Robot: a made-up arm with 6 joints. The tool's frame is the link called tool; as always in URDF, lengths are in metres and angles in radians. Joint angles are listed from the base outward. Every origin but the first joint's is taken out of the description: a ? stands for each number. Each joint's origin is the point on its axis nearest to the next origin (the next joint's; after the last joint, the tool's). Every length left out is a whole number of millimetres.
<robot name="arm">
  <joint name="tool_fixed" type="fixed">
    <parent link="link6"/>
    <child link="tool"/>
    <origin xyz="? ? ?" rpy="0 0 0"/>
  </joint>
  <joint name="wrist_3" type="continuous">
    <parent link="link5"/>
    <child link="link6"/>
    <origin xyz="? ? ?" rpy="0 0 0"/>
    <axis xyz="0 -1 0"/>
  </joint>
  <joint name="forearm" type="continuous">
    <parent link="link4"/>
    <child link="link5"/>
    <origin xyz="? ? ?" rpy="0 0 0"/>
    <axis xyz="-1 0 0"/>
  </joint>
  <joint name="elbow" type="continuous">
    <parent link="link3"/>
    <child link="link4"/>
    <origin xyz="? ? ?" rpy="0 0 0"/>
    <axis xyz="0 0 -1"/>
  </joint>
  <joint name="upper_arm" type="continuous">
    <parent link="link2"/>
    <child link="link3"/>
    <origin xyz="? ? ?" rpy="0 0 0"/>
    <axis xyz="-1 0 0"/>
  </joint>
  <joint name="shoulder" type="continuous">
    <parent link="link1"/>
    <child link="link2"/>
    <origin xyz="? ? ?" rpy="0 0 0"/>
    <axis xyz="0 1 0"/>
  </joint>
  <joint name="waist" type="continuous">
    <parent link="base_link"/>
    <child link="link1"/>
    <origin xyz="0 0 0.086" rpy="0 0 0"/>
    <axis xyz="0 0 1"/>
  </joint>
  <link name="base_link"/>
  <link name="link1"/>
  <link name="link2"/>
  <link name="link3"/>
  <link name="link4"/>
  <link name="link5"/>
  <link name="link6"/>
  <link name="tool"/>
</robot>
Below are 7 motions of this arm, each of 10 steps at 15 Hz.
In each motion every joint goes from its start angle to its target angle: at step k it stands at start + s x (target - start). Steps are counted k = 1, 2, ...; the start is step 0. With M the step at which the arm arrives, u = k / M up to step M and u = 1 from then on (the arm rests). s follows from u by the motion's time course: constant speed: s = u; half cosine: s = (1 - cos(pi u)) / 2; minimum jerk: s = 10 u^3 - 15 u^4 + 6 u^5.
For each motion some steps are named. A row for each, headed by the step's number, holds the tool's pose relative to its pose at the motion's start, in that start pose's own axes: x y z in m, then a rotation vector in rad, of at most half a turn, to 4 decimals.
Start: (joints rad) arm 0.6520 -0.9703 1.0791 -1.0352 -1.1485 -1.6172
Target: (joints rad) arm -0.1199 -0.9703 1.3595 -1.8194 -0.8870 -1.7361
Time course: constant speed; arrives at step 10
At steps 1, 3, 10:
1: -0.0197 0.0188 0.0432 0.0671 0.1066 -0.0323
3: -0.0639 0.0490 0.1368 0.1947 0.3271 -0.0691
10: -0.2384 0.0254 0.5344 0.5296 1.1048 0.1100

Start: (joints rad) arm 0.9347 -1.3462 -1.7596 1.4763 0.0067 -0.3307
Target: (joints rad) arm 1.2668 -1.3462 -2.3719 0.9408 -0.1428 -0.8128
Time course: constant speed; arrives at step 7
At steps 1, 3, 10:
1: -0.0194 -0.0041 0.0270 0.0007 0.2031 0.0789
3: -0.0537 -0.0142 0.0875 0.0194 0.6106 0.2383
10: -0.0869 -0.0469 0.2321 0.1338 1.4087 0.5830

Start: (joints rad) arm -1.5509 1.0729 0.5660 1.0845 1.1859 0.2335
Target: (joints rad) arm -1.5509 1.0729 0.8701 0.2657 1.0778 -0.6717
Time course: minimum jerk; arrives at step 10
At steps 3, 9, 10:
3: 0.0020 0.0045 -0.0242 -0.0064 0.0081 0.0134
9: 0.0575 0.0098 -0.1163 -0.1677 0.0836 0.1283
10: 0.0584 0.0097 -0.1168 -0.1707 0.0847 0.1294

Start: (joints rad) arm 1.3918 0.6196 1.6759 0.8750 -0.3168 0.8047
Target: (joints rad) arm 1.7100 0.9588 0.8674 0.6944 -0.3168 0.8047
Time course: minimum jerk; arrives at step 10
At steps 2, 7, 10:
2: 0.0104 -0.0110 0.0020 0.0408 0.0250 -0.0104
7: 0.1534 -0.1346 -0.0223 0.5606 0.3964 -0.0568
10: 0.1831 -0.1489 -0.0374 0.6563 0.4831 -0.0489

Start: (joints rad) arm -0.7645 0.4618 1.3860 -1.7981 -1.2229 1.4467
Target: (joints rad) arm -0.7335 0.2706 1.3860 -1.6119 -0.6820 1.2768
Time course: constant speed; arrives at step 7
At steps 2, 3, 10:
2: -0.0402 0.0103 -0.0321 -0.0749 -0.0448 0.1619
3: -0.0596 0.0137 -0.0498 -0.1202 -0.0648 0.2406
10: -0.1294 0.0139 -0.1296 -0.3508 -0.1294 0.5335

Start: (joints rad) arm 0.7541 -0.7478 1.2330 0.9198 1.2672 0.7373
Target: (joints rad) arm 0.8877 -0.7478 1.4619 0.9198 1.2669 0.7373
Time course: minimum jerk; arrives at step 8
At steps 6, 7, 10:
6: -0.0474 0.0517 -0.0364 -0.0971 -0.0644 -0.0970
7: -0.0518 0.0573 -0.0400 -0.1067 -0.0699 -0.1069
10: -0.0525 0.0583 -0.0406 -0.1085 -0.0708 -0.1087

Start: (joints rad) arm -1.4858 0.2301 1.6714 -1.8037 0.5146 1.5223
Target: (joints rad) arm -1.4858 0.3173 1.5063 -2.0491 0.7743 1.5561
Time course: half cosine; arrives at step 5
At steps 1, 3, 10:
1: -0.0059 -0.0031 0.0081 0.0184 -0.0322 0.0303
3: -0.0432 -0.0242 0.0503 0.1144 -0.2294 0.2095
10: -0.0678 -0.0398 0.0714 0.1633 -0.3580 0.3216

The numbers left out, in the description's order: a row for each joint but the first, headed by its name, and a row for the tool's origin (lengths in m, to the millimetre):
tool: 0.131 0 -0.028
wrist_3: 0 0.074 -0.098
forearm: -0.192 -0.033 0
elbow: 0 0.093 0.264
upper_arm: -0.288 0 0.314
shoulder: 0.008 0.268 0

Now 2 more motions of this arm.
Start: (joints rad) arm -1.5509 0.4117 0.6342 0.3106 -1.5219 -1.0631
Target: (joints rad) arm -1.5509 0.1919 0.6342 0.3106 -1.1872 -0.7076
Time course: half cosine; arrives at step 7
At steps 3, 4, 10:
3: 0.0016 -0.0543 -0.0201 -0.1094 -0.1958 -0.0591
4: 0.0018 -0.0846 -0.0290 -0.1730 -0.3110 -0.0880
10: 0.0004 -0.1357 -0.0411 -0.2859 -0.5165 -0.1307

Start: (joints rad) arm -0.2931 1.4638 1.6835 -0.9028 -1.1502 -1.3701
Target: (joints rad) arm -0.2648 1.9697 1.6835 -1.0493 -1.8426 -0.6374
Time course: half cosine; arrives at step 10
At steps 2, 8, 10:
2: -0.0300 0.0020 -0.0011 -0.0100 -0.0131 0.0641
8: -0.3055 0.0027 0.0729 0.2170 -0.0547 0.5048
10: -0.3359 -0.0003 0.0928 0.2746 -0.0526 0.5322

